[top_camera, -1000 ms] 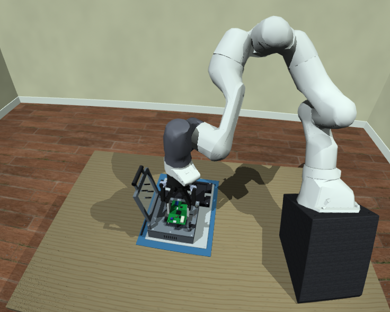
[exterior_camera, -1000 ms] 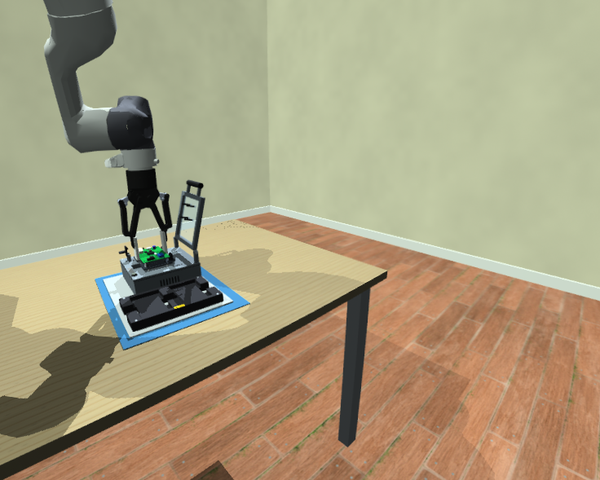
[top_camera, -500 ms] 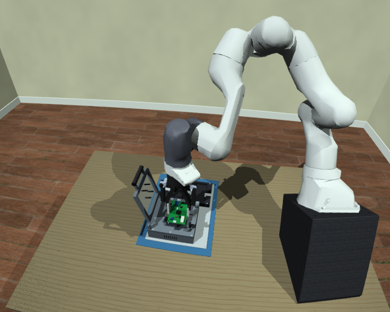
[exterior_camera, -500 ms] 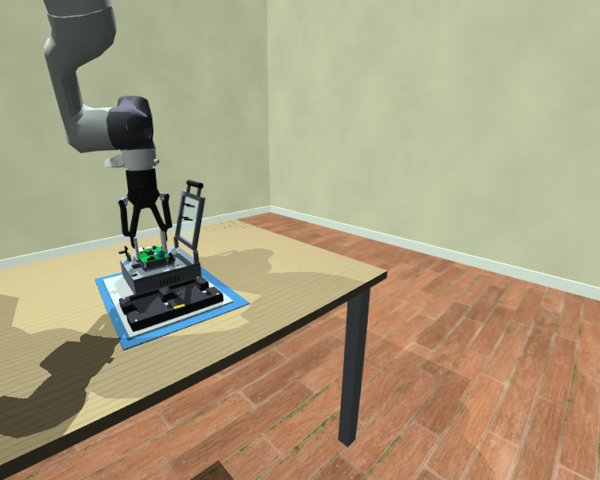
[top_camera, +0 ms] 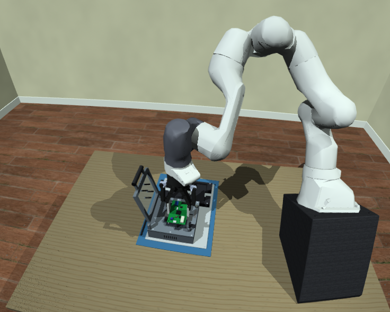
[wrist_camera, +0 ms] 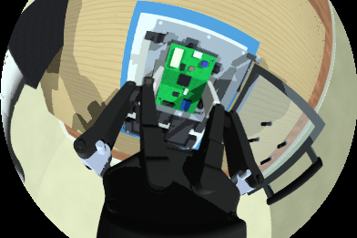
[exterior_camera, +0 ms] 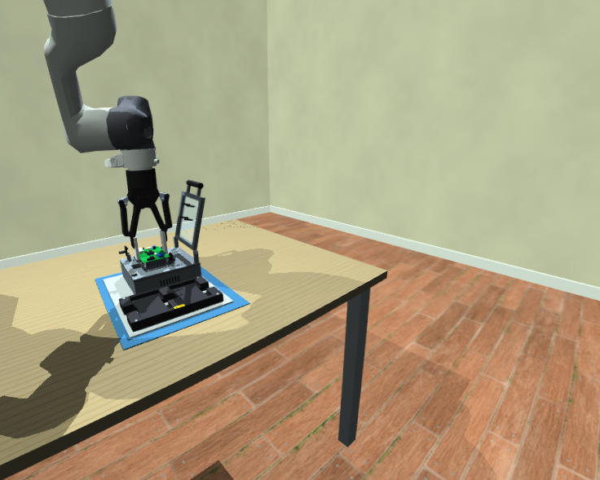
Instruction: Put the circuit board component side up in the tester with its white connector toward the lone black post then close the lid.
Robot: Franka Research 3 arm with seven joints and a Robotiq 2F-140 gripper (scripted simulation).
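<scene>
My hand is 2 cm above the green circuit board. Round my hand: lid 12 cm ahead, 8 cm above, 1 cm to the left.
</scene>
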